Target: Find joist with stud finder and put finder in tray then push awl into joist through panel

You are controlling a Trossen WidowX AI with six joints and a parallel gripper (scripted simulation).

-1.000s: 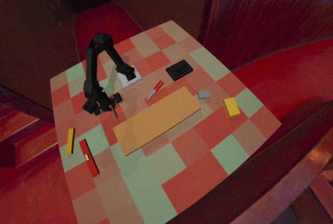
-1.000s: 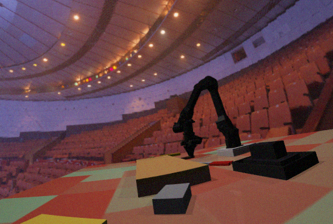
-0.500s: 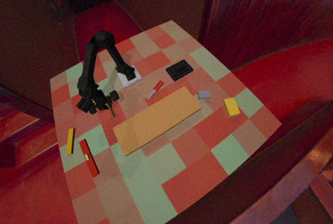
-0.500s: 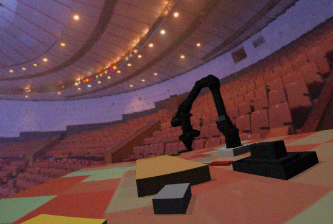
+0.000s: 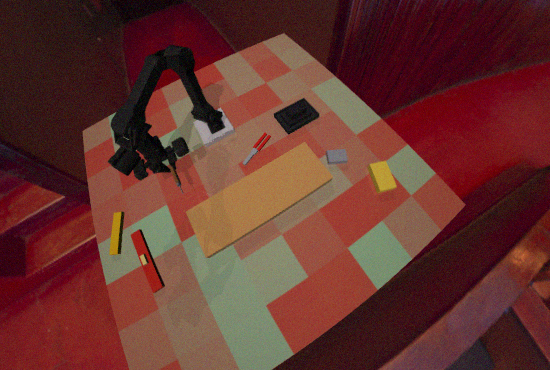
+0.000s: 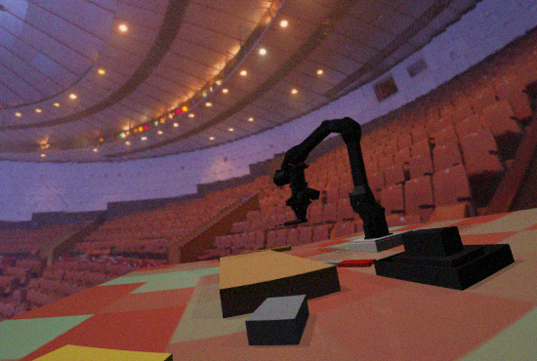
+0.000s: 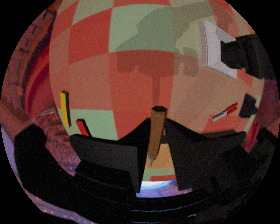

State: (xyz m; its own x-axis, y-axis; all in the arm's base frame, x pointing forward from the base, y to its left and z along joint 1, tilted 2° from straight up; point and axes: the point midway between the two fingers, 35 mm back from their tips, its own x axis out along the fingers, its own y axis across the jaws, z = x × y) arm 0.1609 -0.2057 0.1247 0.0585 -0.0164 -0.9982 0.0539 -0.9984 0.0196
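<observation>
Right now my gripper tip is 60 mm short of the awl. Also, from my gripper tip: yellow bar 330 mm to the right, 110 mm below, 60 mm ahead; then red level 240 mm to the right, 210 mm ahead, 100 mm below; then black tray 540 mm to the left, 110 mm below, 30 mm behind.
</observation>
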